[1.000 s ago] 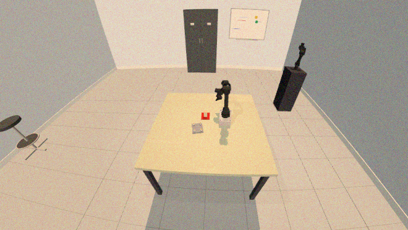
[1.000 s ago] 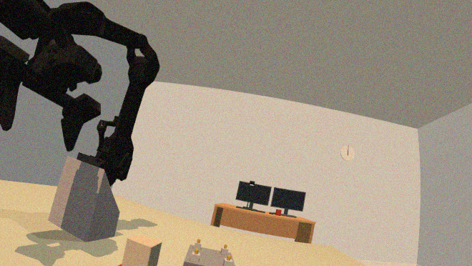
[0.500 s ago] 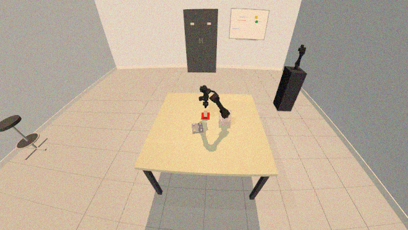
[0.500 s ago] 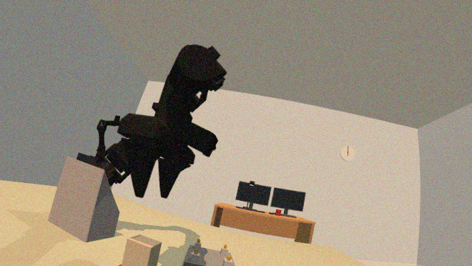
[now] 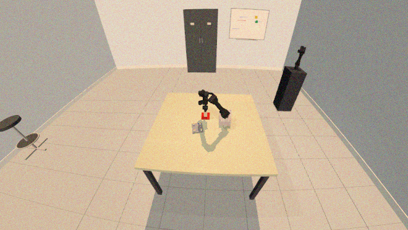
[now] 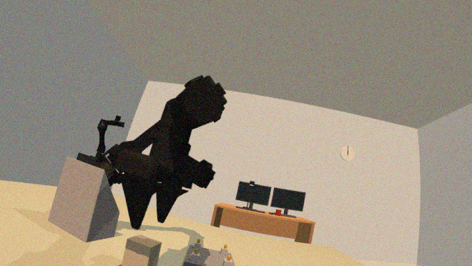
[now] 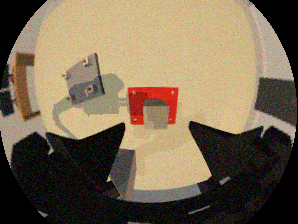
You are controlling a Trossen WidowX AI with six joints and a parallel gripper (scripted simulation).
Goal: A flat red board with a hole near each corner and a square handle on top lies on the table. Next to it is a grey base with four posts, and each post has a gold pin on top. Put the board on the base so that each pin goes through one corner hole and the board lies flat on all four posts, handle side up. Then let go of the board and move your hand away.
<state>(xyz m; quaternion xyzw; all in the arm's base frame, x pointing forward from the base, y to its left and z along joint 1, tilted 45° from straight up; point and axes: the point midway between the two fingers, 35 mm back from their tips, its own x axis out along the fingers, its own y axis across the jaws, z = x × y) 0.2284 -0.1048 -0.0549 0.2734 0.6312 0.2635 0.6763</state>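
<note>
Right now my gripper tip is 8 cm above the red board. The rest, counted from my gripper tip: grey base 8 cm ahead, 22 cm to the left, 10 cm below.
</note>
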